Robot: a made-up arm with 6 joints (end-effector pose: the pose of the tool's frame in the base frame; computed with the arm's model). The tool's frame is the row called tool. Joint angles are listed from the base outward.
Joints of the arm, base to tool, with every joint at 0 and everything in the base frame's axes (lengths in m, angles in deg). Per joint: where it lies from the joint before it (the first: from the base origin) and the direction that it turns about. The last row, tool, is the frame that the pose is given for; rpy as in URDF.
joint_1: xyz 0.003 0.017 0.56 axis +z
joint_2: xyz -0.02 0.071 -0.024 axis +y
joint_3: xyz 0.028 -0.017 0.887 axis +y
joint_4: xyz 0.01 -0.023 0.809 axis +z
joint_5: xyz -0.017 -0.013 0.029 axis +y
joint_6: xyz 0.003 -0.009 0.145 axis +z
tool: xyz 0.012 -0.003 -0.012 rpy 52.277 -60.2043 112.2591
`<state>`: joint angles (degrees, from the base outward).
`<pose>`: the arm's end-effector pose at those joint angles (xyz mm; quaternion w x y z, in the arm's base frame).
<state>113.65 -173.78 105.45 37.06 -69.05 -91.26</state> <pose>477.4 -863.7 -92.3 0.7399 -0.5000 0.3740 -0.2503</pose>
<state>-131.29 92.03 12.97 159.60 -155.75 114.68</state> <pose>-1000.0 -1147.8 212.6 0.8339 -0.4873 -0.1632 0.2013</pose>
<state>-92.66 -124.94 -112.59 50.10 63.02 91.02</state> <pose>110.0 67.0 -499.8 0.8030 0.0061 0.5356 -0.2614</pose>
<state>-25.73 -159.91 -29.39 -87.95 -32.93 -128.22</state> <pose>-100.9 205.7 -1217.2 0.7820 -0.1910 0.5850 0.0984</pose>
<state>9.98 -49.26 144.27 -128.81 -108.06 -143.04</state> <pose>79.3 190.4 990.1 0.4810 -0.4899 -0.2622 0.6781</pose>
